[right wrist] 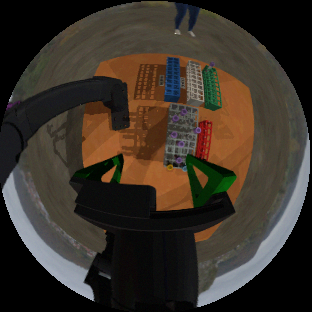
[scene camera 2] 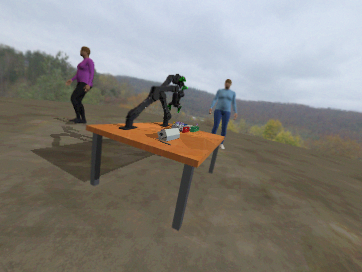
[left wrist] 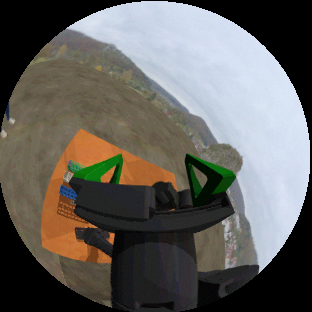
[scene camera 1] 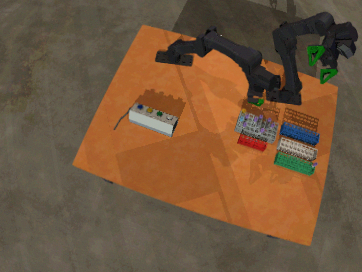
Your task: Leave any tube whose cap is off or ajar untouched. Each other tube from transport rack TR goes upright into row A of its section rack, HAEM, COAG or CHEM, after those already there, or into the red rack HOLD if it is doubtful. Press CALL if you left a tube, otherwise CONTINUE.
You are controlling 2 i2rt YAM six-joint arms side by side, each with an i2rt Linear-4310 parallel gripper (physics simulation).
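Frame: origin at the left arm's base, x left, y back, z up, level; centimetres.
Seen in the pictures: left gripper, fingertip midpoint: (scene camera 2: 187, 84) (left wrist: 153, 156) (scene camera 1: 316, 75); right gripper, fingertip midpoint: (right wrist: 154, 156) (scene camera 2: 174, 111) (scene camera 1: 260, 96); left arm's base at its link origin: (right wrist: 119, 104) (scene camera 2: 165, 125) (left wrist: 91, 233) (scene camera 1: 283, 97); right arm's base at its link origin: (scene camera 2: 128, 128) (scene camera 1: 174, 58).
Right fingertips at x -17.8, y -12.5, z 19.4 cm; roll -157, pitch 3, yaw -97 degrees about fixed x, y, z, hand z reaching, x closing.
Observation:
Pixels of each thing's top centre, then the offset from my right fingertips to it. "pt": a spot on its surface instead.
- yellow-capped tube at its top centre: (right wrist: 169, 167) (scene camera 1: 244, 110) dx -5.3, dy -3.0, dz -10.0 cm
- light-blue-capped tube at a spot on its surface: (right wrist: 184, 169) pt dx -6.5, dy -7.0, dz -10.0 cm
- red rack at its top centre: (right wrist: 207, 140) (scene camera 1: 253, 141) dx +0.5, dy -16.3, dz -13.7 cm
- blue rack at its top centre: (right wrist: 172, 72) (scene camera 1: 301, 132) (left wrist: 75, 194) dx +25.2, dy -8.6, dz -13.7 cm
- white rack at its top centre: (right wrist: 196, 77) (scene camera 1: 299, 147) dx +23.6, dy -16.8, dz -13.7 cm
- green rack at its top centre: (right wrist: 214, 82) (scene camera 1: 296, 162) (left wrist: 82, 168) dx +22.4, dy -24.3, dz -13.7 cm
- purple-capped tube at its top centre: (scene camera 1: 316, 163) (right wrist: 212, 62) dx +31.0, dy -25.0, dz -10.0 cm
- white button box at its top centre: (scene camera 1: 152, 114) (scene camera 2: 170, 128) dx -47.2, dy -10.1, dz -11.0 cm
The grey transport rack (scene camera 1: 272, 136) (right wrist: 189, 130) holds several purple-capped tubes, a yellow-capped tube (scene camera 1: 244, 111) (right wrist: 170, 167) and a light-blue-capped tube (right wrist: 184, 169). The red rack (scene camera 1: 251, 143) (right wrist: 204, 140) stands beside it. The blue rack (scene camera 1: 300, 134) (right wrist: 172, 80), white rack (scene camera 1: 297, 148) (right wrist: 195, 82) and green rack (scene camera 1: 295, 163) (right wrist: 212, 87) stand in line. A purple-capped tube (scene camera 1: 314, 164) (right wrist: 212, 65) is at the green rack's end. Cap seating is too small to tell. My right gripper (right wrist: 154, 156) is open and empty, above the grey rack's near side. My left gripper (scene camera 1: 321, 65) (left wrist: 153, 156) is open and empty, raised high.
A white button box (scene camera 1: 151, 124) (scene camera 2: 169, 134) with blue, yellow, green and white buttons stands at the left of scene camera 1; its labels are unreadable. The left arm's base (scene camera 1: 284, 95) stands behind the racks. Two people stand beyond the table (scene camera 2: 145, 142).

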